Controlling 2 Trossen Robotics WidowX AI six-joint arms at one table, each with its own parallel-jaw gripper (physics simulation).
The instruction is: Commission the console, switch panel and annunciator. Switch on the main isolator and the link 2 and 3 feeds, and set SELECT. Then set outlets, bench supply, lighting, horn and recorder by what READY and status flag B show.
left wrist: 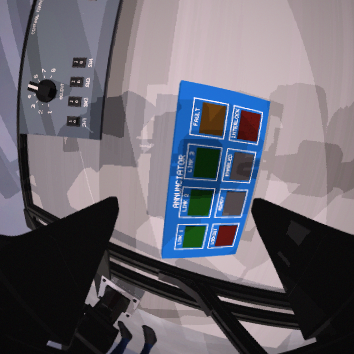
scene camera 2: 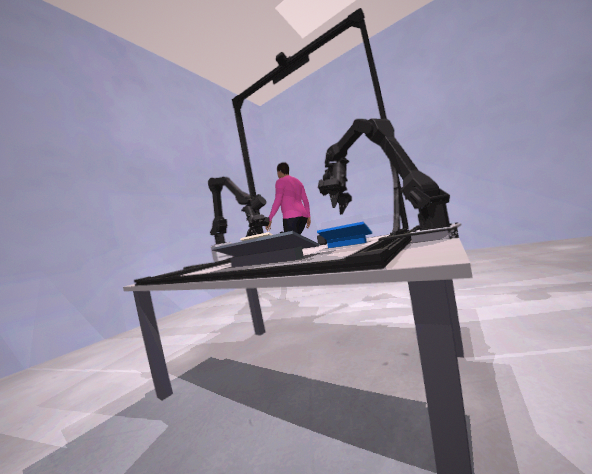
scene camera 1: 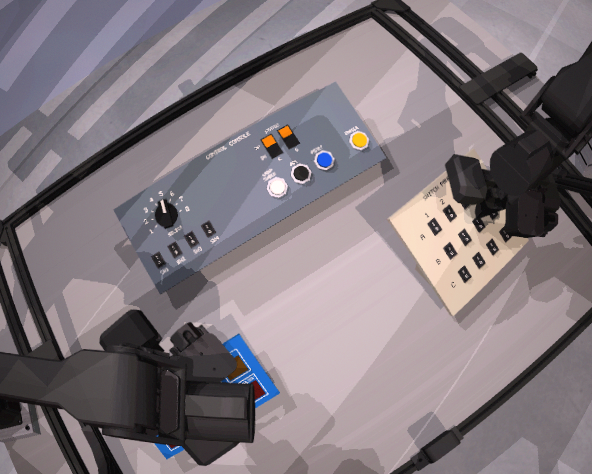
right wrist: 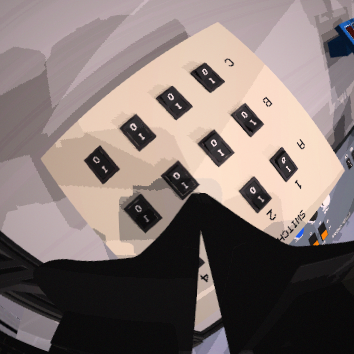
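Seen in the pictures: left gripper, between the fingertips: (left wrist: 185,204) (scene camera 2: 337,211); right gripper, between the fingertips: (scene camera 1: 477,214) (right wrist: 197,199); left arm's base, origin of its link: (left wrist: 116,298) (scene camera 2: 435,227) (scene camera 1: 5,409); right arm's base, origin of its link: (scene camera 2: 220,244).
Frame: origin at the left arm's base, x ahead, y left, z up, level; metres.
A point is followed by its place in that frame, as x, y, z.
Observation:
The grey console (scene camera 1: 220,185) @(0.477, 0.231, 0.045) (scene camera 2: 270,245) @(0.458, 0.226, 0.034) (left wrist: 95,30) @(0.494, 0.173, 0.019) has a SELECT knob (scene camera 1: 166,214) @(0.388, 0.203, 0.063) (left wrist: 46,90) @(0.387, 0.190, 0.059) pointing near 5 and small rockers SW1 to SW4. Both status blocks (scene camera 1: 269,141) @(0.568, 0.273, 0.054) (scene camera 1: 285,132) @(0.596, 0.280, 0.054) show orange at the upper end. The blue annunciator (scene camera 2: 345,232) @(0.349, -0.064, 0.026) (left wrist: 167,245) @(0.273, -0.055, 0.052) lies under my left gripper (scene camera 2: 338,207) @(0.363, -0.058, 0.115) (left wrist: 185,204) @(0.363, -0.058, 0.115), which is open and empty above it. READY (left wrist: 233,203) @(0.345, -0.101, 0.020) looks grey. The beige switch panel (scene camera 1: 415,225) @(0.713, 0.054, 0.076) (right wrist: 250,80) @(0.735, -0.014, 0.037) lies under my right gripper (right wrist: 197,199) @(0.811, 0.042, 0.064), which is shut and empty. Its fingers hide part of row A; rocker tilts are hard to read.
White, black, blue and yellow buttons (scene camera 1: 277,187) @(0.557, 0.201, 0.034) (scene camera 1: 300,173) @(0.596, 0.211, 0.035) (scene camera 1: 324,160) @(0.638, 0.221, 0.034) (scene camera 1: 359,140) @(0.702, 0.237, 0.034) stand on the console. A black frame (scene camera 1: 200,95) @(0.484, 0.469, -0.007) borders the table. The left arm covers much of the annunciator in scene camera 1. A person in pink (scene camera 2: 292,197) stands beyond the table.

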